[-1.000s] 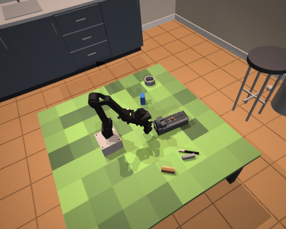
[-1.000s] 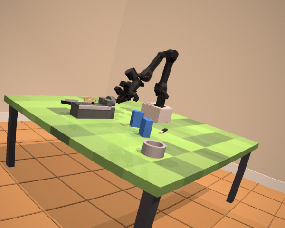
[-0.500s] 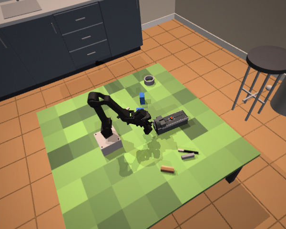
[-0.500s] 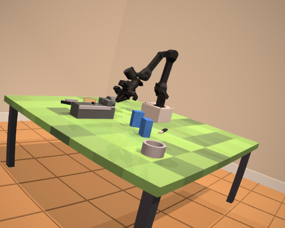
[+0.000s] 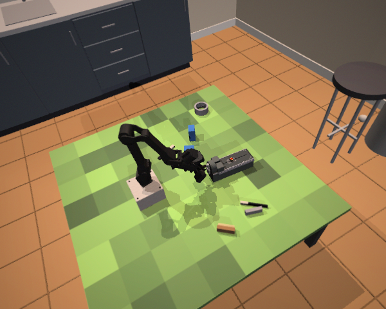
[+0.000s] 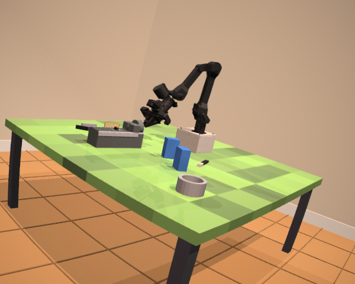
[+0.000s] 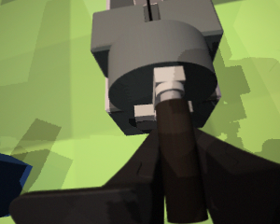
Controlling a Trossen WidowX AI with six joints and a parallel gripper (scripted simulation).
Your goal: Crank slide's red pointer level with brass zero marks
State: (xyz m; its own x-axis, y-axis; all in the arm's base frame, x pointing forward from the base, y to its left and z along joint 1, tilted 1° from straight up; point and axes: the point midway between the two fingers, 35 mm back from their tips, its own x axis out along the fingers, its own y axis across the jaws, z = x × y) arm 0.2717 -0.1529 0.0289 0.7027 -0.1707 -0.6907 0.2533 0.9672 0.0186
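The red pointer is 160 mm ahead of my gripper tip, 40 mm to the right of it and 10 mm below it. Round my gripper tip: crank handle: 20 mm behind, 20 mm above; then grey bar: 40 mm ahead, 330 mm to the right, 80 mm below; then wooden block: 130 mm behind, 300 mm to the right, 80 mm below.
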